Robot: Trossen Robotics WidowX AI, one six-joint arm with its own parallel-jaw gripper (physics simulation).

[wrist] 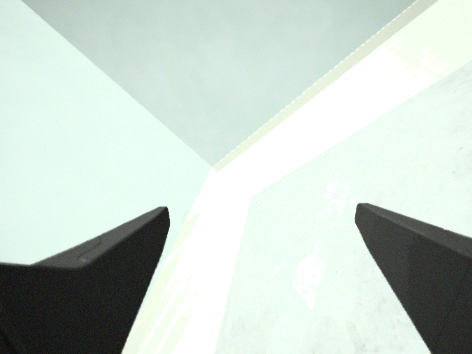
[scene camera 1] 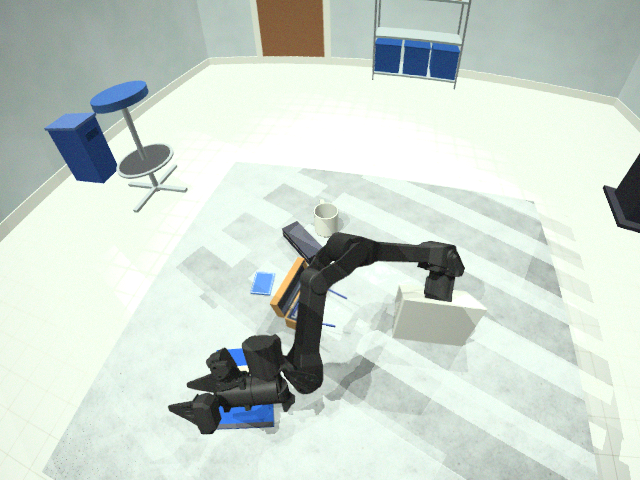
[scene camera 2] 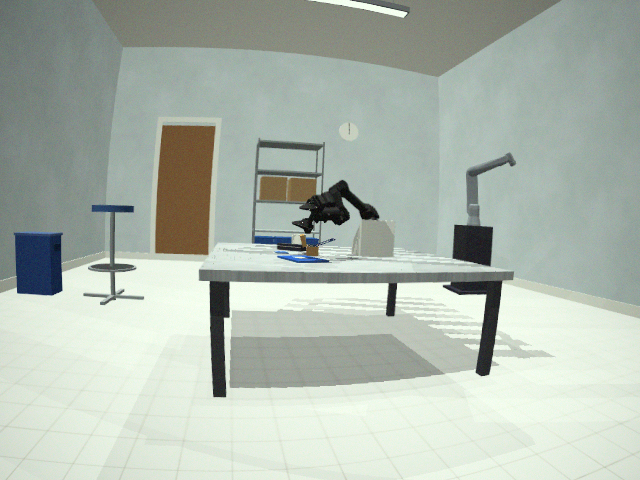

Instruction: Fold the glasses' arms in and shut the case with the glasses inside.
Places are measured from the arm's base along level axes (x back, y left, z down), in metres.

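Pixels of known places: gripper, fingertip midpoint: [wrist: 261,213] [scene camera 1: 178,396] [scene camera 2: 295,215]; arm's base at its link origin: [scene camera 1: 438,297] [scene camera 2: 373,228].
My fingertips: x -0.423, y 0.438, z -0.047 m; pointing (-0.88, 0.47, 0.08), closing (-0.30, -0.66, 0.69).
Observation:
For each thing: its top centre in the pictures, then the offset to it from my fingertips. "spot": a spot on its surface instead.
- orange-brown case at a spot on its surface: [scene camera 1: 277,308] spot: dx +0.049, dy -0.312, dz +0.109 m
- blue flat item at its top centre: [scene camera 1: 242,386] [scene camera 2: 302,258] dx +0.037, dy -0.111, dz +0.186 m
- small blue card at its top centre: [scene camera 1: 262,282] dx -0.064, dy -0.416, dz +0.189 m
- dark long box at its top centre: [scene camera 1: 302,238] [scene camera 2: 291,243] dx -0.012, dy -0.599, dz +0.159 m
- white mug at a spot on its surface: [scene camera 1: 326,220] spot: dx +0.048, dy -0.659, dz +0.114 m
An orange-brown case [scene camera 1: 277,308] [scene camera 2: 312,251] stands open on the table, dark inside, its lid raised on the left. It is partly hidden behind my arm. A bit of blue shows inside it. Two thin blue glasses' arms [scene camera 1: 338,293] [scene camera 2: 324,242] stick out to the right, unfolded; in scene camera 2 they slant upward. My gripper [scene camera 1: 179,396] [scene camera 2: 297,215] [wrist: 261,213] is open and empty, held above the table, nearer the front-left than the case and apart from it. The case and glasses do not show in the wrist view.
A blue flat item [scene camera 1: 247,417] [scene camera 2: 302,258] lies partly under my gripper. A small blue card [scene camera 1: 262,283] lies left of the case. A dark long box [scene camera 1: 301,240] and a white mug [scene camera 1: 326,220] stand behind it. A pale block [scene camera 1: 436,322] [scene camera 2: 377,238] stands at my arm's base.

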